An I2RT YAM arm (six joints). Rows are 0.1 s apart.
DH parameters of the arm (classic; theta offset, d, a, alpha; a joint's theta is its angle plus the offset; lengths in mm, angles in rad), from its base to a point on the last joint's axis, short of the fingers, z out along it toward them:
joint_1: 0 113.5 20 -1.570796
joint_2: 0 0 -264 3.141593
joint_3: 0.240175 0 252.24 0
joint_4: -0.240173 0 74 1.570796
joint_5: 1.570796 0 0 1.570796
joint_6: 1.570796 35.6 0 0
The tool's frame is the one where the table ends.
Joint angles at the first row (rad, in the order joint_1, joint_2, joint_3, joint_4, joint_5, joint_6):
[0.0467 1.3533 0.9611 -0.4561 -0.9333 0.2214]
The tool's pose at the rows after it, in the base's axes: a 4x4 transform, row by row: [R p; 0 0 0 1], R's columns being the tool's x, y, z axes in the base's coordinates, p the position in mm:
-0.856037 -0.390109 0.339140 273.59; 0.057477 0.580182 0.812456 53.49; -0.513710 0.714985 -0.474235 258.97; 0 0 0 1
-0.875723 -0.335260 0.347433 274.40; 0.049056 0.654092 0.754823 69.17; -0.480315 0.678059 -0.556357 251.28; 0 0 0 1
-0.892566 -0.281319 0.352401 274.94; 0.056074 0.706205 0.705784 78.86; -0.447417 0.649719 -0.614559 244.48; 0 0 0 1
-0.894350 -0.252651 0.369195 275.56; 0.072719 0.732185 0.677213 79.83; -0.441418 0.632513 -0.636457 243.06; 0 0 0 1
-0.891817 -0.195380 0.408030 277.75; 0.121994 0.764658 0.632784 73.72; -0.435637 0.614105 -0.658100 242.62; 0 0 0 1
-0.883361 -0.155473 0.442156 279.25; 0.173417 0.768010 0.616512 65.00; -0.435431 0.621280 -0.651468 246.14; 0 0 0 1
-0.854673 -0.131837 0.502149 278.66; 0.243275 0.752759 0.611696 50.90; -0.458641 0.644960 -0.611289 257.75; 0 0 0 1
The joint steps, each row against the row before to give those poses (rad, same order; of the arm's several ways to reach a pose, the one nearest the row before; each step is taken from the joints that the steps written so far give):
[0.0470 0.0076 0.0000 0.0023 0.0431 -0.0015]
[0.0663 0.0187 0.0000 -0.0042 0.1290 0.0428]
[0.0420 0.0180 0.0000 -0.0064 0.0915 0.0404]
[0.0072 0.0026 0.0000 0.0003 0.0439 0.0194]
[-0.0171 -0.0011 0.0000 0.0012 0.0515 0.0302]
[-0.0302 -0.0107 0.0012 0.0065 0.0072 0.0282]
[-0.0507 -0.0366 0.0004 0.0225 -0.0179 0.0347]

